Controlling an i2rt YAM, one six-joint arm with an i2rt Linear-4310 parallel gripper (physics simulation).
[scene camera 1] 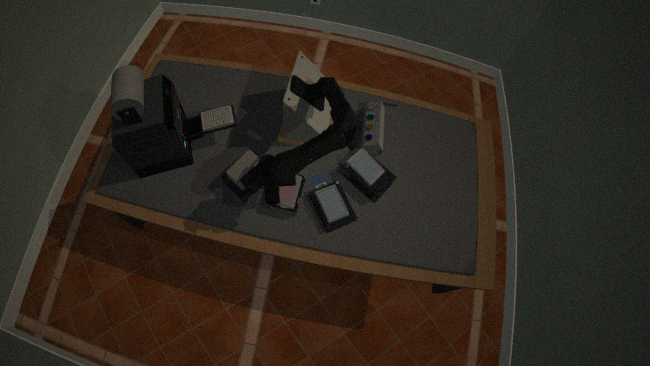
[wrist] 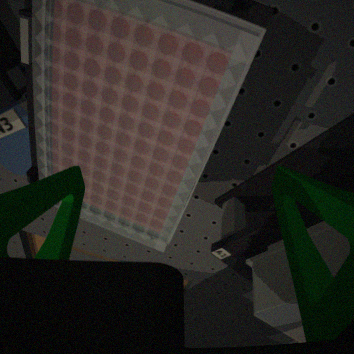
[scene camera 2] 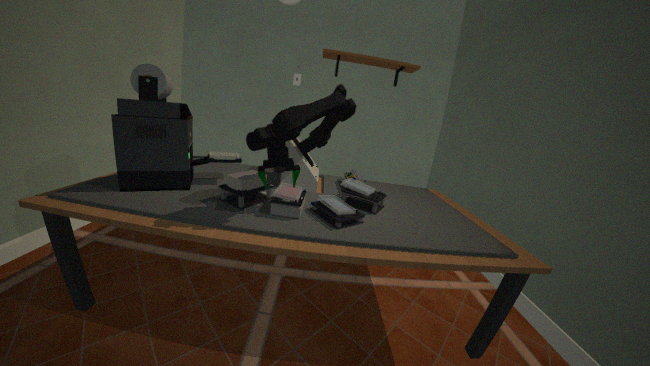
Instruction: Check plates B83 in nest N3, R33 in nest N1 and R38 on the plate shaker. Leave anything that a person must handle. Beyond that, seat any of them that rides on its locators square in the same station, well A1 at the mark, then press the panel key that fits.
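Observation:
A plate with pink wells [scene camera 1: 291, 193] [scene camera 2: 289, 192] [wrist: 135, 100] sits on a low box-like station [scene camera 2: 285, 208], probably the plate shaker. In the wrist view the plate lies skewed; its code and A1 mark are unreadable. My gripper [scene camera 2: 280, 185] [wrist: 178, 176] is open above it, the fingers wide apart with nothing between them. The N3 tag [wrist: 10, 123] shows beside a blue disc. A pale plate [scene camera 1: 332, 202] [scene camera 2: 335, 204] sits on the nest beside that tag. Another pale plate [scene camera 1: 366, 166] [scene camera 2: 357, 187] and a grey-topped plate [scene camera 1: 243, 165] [scene camera 2: 243, 180] sit on nests whose numbers I cannot read.
The key panel [scene camera 1: 380, 131] has green, yellow and blue keys. A dark machine [scene camera 1: 150, 145] [scene camera 2: 154, 150] with a roll on top holds a white well plate [scene camera 1: 217, 118] [scene camera 2: 224, 156] on an arm. A tilted white board [scene camera 1: 301, 70] stands behind my arm.

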